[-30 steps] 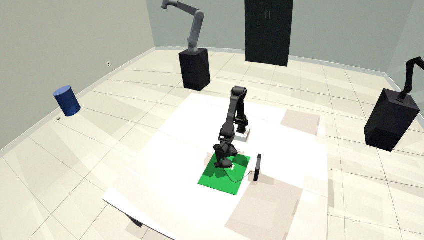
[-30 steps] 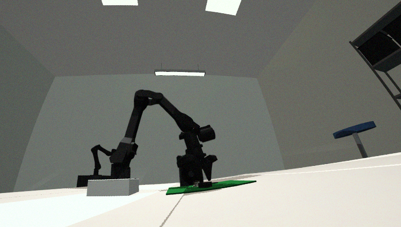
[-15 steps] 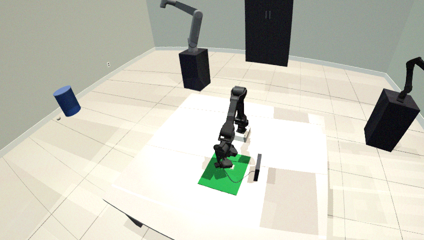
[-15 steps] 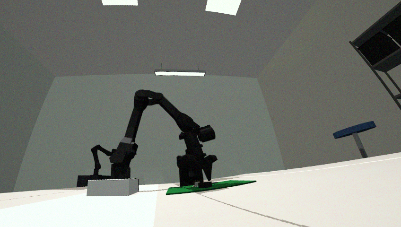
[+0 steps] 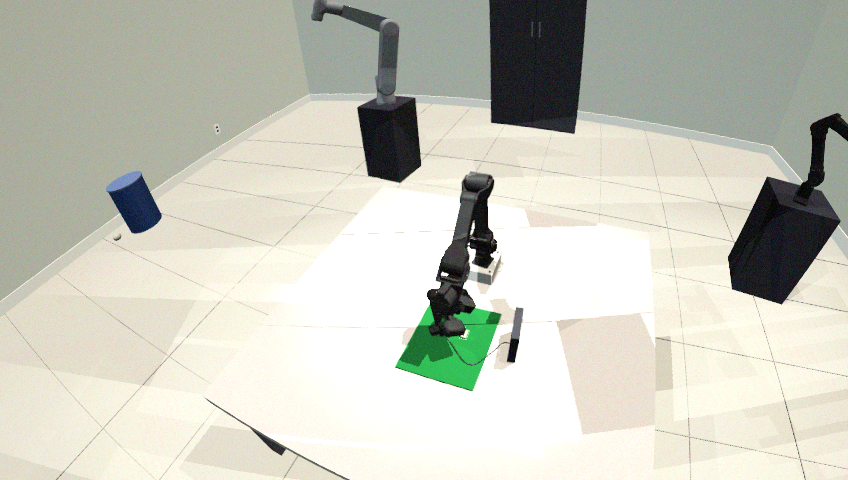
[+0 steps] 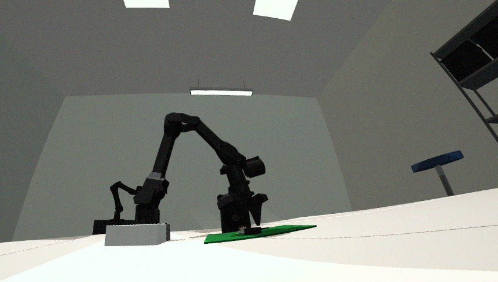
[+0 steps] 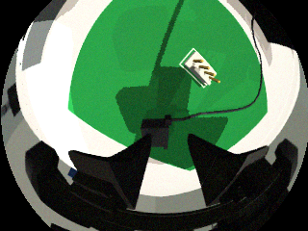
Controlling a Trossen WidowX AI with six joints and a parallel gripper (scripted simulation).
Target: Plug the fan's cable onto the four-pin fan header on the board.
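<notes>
Now: the black plug 10 mm behind my gripper tip, 20 mm to the right of it and 10 mm below it. From my gripper tip the other things lie so: fan (60 mm behind, 220 mm to the left, 40 mm above); then white four-pin header (30 mm behind, 70 mm to the left, 20 mm below); then green board (40 mm to the left, 40 mm below).
</notes>
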